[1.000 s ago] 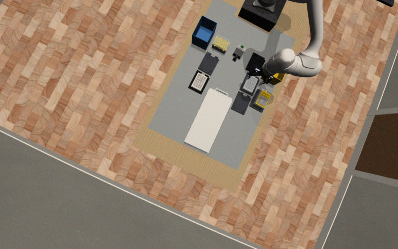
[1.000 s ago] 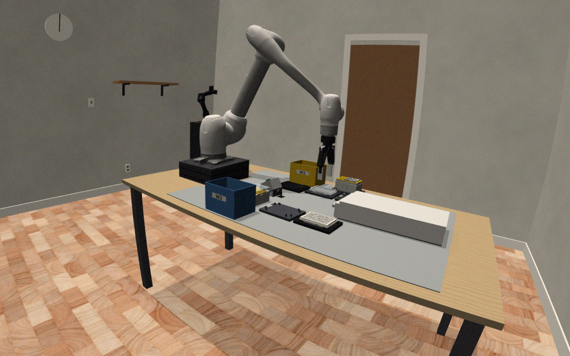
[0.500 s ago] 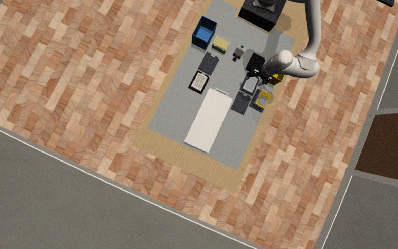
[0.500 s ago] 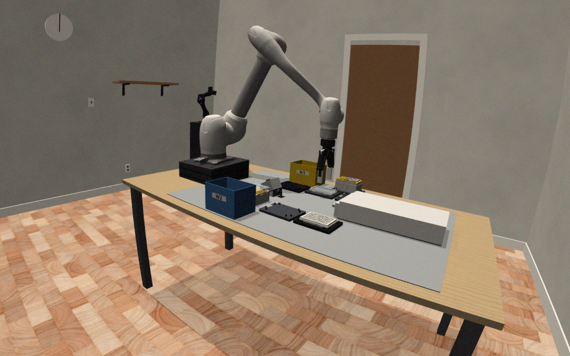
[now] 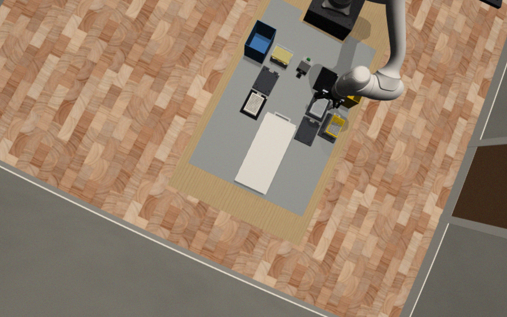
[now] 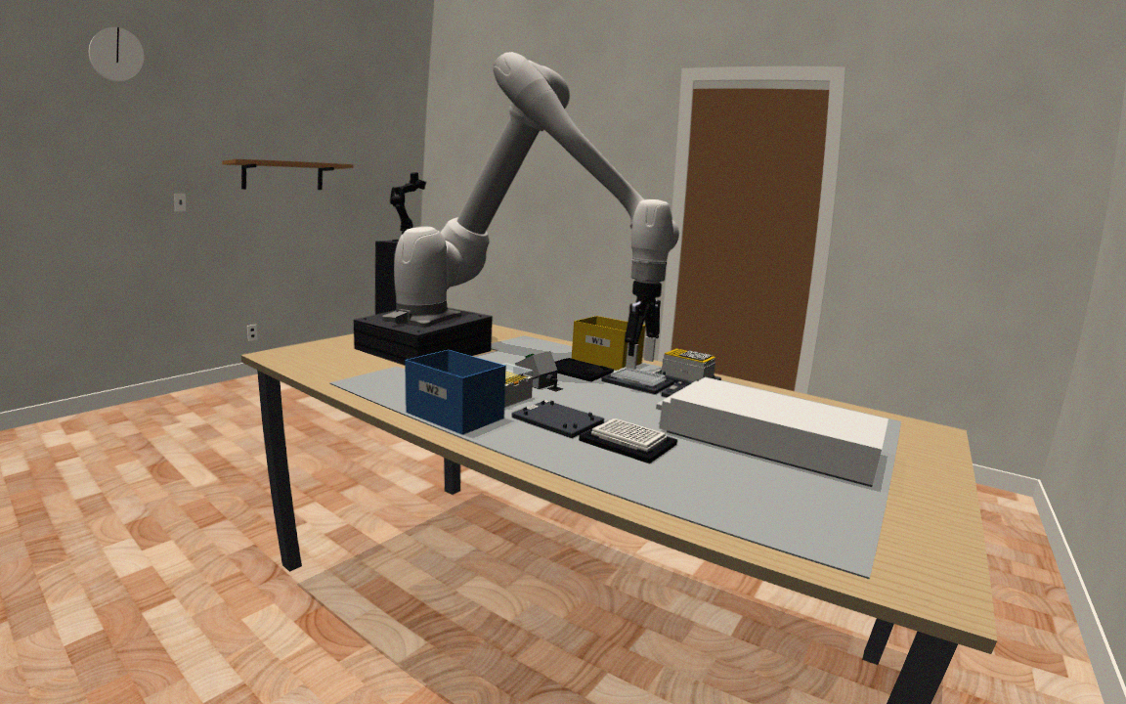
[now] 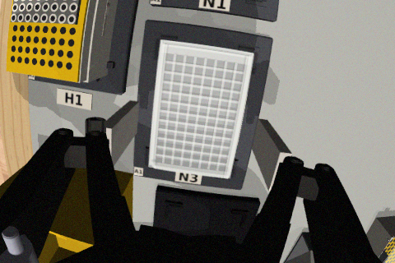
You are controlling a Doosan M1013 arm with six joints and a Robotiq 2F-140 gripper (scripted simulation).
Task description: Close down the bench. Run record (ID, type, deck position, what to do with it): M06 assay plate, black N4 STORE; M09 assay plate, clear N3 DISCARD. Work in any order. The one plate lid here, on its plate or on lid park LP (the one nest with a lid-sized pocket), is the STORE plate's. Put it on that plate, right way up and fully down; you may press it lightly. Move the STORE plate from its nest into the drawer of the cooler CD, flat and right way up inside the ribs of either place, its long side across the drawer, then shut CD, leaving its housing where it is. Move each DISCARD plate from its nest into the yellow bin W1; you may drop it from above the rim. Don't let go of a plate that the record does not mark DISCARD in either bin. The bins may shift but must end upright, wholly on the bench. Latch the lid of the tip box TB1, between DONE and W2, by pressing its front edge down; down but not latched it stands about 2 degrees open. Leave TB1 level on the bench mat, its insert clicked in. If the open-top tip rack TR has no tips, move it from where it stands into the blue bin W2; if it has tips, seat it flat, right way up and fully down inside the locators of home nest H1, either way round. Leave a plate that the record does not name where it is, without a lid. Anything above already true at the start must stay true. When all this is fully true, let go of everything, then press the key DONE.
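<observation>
The nest N3 is 7 cm below my hand. From my hand the other things lie so: black lid park (18 cm behind, 7 cm below); then yellow tip rack (12 cm to the left, 10 cm ahead, 2 cm below); then nest N1 (18 cm ahead, 7 cm below, 2 cm to the right).
</observation>
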